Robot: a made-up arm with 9 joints. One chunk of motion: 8 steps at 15 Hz.
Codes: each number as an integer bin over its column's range. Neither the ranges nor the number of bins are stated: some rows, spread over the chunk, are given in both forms.
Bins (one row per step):
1: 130 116 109 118 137 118
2: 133 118 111 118 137 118
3: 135 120 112 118 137 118
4: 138 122 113 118 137 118
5: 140 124 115 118 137 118
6: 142 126 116 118 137 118
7: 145 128 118 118 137 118
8: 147 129 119 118 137 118
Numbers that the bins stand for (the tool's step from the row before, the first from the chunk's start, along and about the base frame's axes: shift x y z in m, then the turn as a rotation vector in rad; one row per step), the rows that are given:
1: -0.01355 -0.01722 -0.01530 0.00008 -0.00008 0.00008
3: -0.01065 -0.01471 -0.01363 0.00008 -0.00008 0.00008
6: -0.00658 -0.01094 -0.01140 0.00008 -0.00008 0.00008
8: -0.00368 -0.00906 -0.00973 0.00008 -0.00008 0.00008
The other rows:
2: -0.01181 -0.01596 -0.01419 0.00008 -0.00008 0.00008
4: -0.00891 -0.01345 -0.01307 0.00008 -0.00008 0.00008
5: -0.00775 -0.01220 -0.01196 0.00008 -0.00008 0.00008
7: -0.00484 -0.00969 -0.01029 0.00008 -0.00008 0.00008

